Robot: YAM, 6 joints.
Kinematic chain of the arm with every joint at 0, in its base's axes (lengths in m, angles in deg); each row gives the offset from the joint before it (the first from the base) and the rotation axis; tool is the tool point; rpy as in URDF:
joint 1: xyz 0 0 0.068 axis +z
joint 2: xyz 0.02 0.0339 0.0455 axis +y
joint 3: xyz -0.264 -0.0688 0 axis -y
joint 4: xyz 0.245 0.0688 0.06 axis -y
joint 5: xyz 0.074 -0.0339 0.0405 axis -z
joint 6: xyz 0.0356 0 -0.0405 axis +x
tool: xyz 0 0 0 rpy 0 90 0
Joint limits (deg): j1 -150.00..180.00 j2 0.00..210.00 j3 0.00..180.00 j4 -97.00..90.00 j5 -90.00..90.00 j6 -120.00..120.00
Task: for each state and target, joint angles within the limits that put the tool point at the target. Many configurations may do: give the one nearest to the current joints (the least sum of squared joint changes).
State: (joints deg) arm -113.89 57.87 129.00 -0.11 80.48 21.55
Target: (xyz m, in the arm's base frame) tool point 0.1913 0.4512 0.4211
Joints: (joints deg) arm -117.01 23.46 154.11 7.22 75.32 21.55
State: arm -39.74 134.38 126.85 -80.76 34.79 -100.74
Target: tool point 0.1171 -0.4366 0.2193
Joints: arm -72.29 134.07 124.54 -82.51 36.74 -100.74
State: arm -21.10 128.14 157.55 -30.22 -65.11 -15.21
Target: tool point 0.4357 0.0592 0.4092
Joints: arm 3.41 118.50 132.29 -51.38 -68.76 -15.21
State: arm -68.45 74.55 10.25 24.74 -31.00 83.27
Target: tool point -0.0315 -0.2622 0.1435
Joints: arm -100.21 84.36 25.71 27.60 -25.79 83.27
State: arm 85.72 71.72 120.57 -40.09 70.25 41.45
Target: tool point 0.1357 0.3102 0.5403
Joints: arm 71.90 98.96 127.12 -29.80 66.34 41.45
